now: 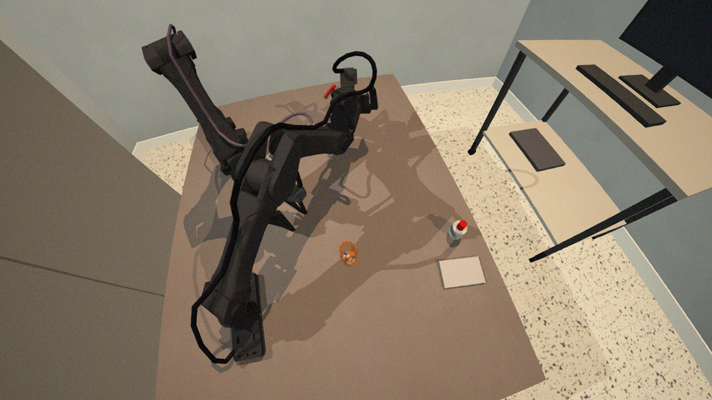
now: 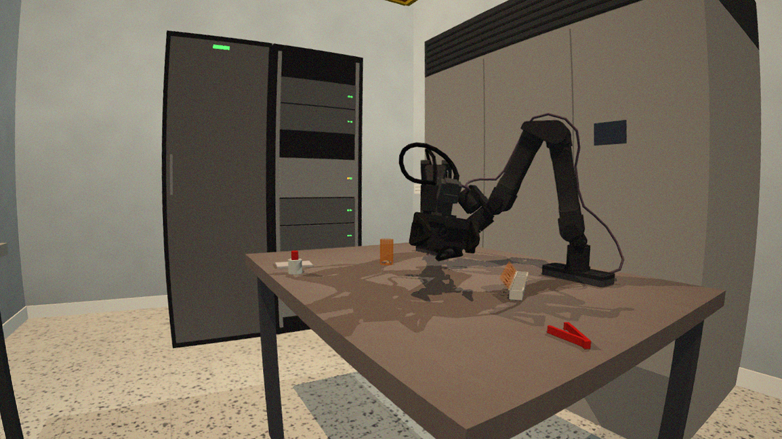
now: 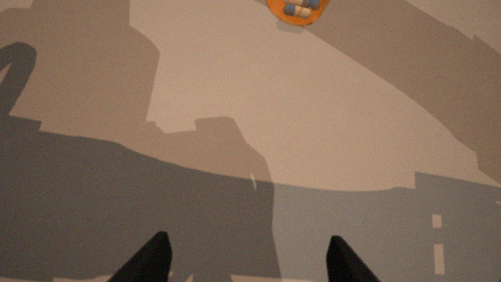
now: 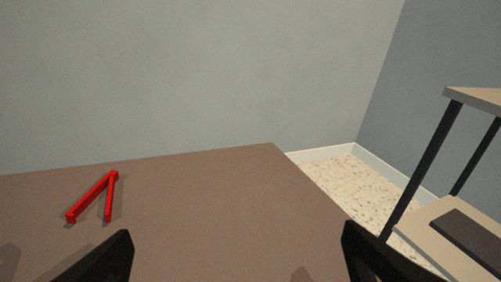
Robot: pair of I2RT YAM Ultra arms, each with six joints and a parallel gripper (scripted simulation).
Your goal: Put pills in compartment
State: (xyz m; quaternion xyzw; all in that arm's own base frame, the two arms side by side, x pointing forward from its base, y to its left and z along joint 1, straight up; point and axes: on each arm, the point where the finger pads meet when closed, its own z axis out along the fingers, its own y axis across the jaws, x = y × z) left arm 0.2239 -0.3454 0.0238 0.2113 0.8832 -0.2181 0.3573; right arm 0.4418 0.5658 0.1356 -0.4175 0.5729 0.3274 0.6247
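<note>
The orange pill bottle lies 130 mm to the right of my left hand, 100 mm ahead of it and 20 mm below it. The rest, counted from my left hand: red v-shaped tool 580 mm to the left, 240 mm ahead, 30 mm below; white pad 360 mm ahead, 260 mm to the right, 40 mm below.
</note>
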